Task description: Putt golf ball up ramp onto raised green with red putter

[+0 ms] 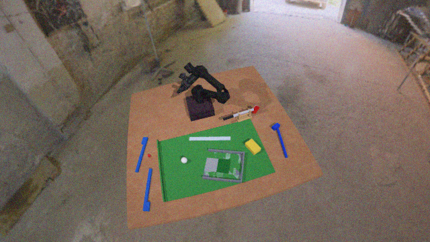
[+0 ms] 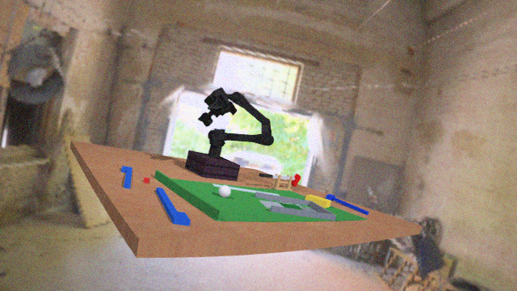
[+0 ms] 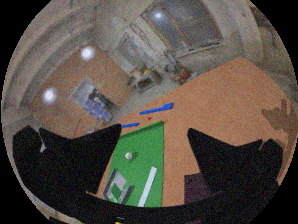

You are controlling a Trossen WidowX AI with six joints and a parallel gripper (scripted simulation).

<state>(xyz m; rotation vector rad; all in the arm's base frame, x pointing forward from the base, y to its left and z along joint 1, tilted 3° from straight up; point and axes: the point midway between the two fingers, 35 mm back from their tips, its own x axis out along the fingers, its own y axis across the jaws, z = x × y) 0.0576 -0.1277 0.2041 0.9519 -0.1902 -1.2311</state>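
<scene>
My gripper tip is 430 mm to the right of the red putter, 220 mm above it and 140 mm short of it. The rest, counted from my gripper tip: small red cube 310 mm to the right, 270 mm below, 270 mm ahead; then white bar 280 mm below, 250 mm ahead, 150 mm to the left; then white golf ball 390 mm ahead, 260 mm below, 60 mm to the right.
</scene>
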